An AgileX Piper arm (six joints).
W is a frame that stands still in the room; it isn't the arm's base.
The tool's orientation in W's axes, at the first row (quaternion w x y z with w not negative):
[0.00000, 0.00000, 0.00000, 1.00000]
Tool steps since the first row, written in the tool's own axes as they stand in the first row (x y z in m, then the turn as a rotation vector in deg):
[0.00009, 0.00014, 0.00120, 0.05, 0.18, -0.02]
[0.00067, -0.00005, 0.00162, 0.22, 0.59, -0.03]
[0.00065, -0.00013, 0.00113, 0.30, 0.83, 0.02]
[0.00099, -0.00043, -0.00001, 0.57, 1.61, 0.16]
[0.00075, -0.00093, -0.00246, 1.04, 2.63, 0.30]
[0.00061, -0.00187, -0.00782, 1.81, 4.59, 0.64]
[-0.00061, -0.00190, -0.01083, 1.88, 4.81, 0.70]
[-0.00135, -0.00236, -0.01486, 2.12, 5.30, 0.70]
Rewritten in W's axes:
[-0.00009, -0.00014, 0.00120, -0.05, -0.18, -0.02]
[-0.00067, 0.00005, 0.00162, -0.22, -0.59, -0.03]
[-0.00065, 0.00013, 0.00113, -0.30, -0.83, 0.02]
[-0.00099, 0.00043, -0.00001, -0.57, -1.61, 0.16]
[-0.00075, 0.00093, -0.00246, -1.04, -2.63, 0.30]
[-0.00061, 0.00187, -0.00782, -1.81, -4.59, 0.64]
[0.00061, 0.00190, -0.01083, -1.88, -4.81, 0.70]
[0.00135, 0.00236, -0.01486, -2.12, -5.30, 0.70]

